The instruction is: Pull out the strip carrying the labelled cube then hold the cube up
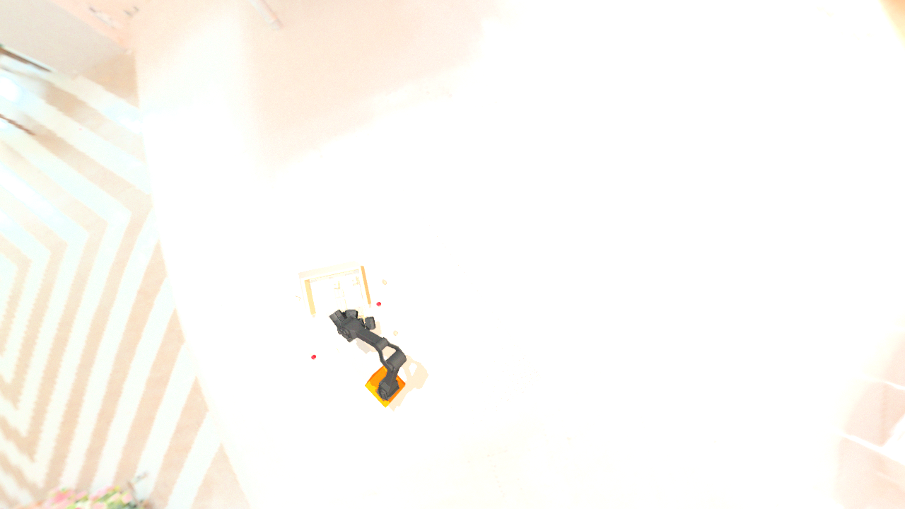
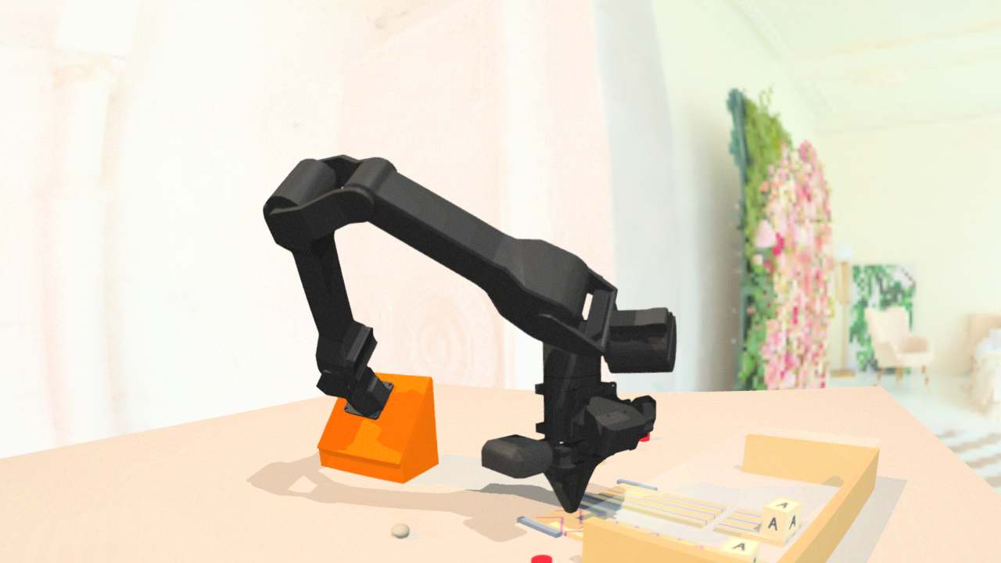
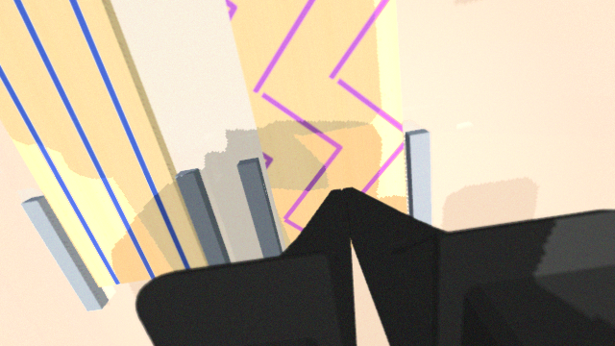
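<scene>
Now: the strip 9 cm ahead of my gripper tip, 4 cm to the right of it and 1 cm below it.
</scene>
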